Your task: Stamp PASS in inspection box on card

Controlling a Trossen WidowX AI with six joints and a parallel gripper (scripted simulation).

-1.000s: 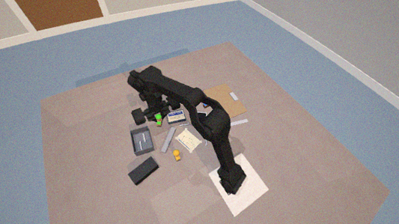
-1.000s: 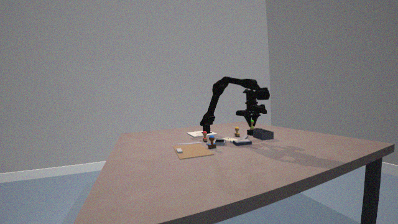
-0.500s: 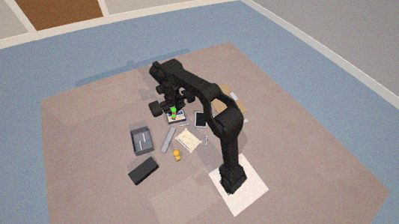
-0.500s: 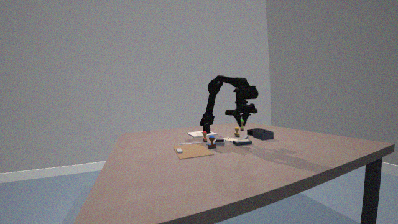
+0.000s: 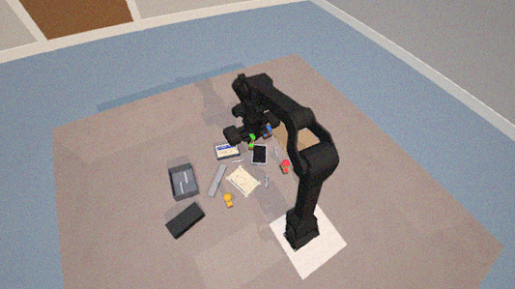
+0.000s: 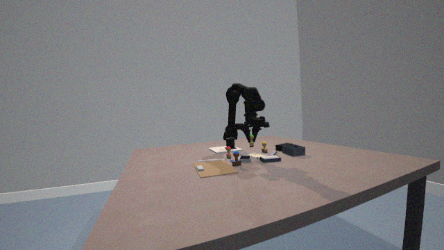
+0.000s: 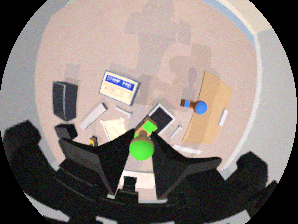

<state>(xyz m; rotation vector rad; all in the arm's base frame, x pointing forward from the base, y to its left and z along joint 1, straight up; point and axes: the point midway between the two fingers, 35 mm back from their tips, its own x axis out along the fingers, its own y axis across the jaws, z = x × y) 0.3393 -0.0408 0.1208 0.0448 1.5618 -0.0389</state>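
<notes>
My gripper tip is now 20 mm past the dark ink pad, 30 mm to the left of it and 90 mm above it. The rest, counted from my gripper tip: blue-knobbed stamp: 40 mm ahead, 110 mm to the right, 70 mm below; blue-and-white box: 60 mm ahead, 70 mm to the left, 80 mm below; green-knobbed stamp: right at my gripper tip.
</notes>
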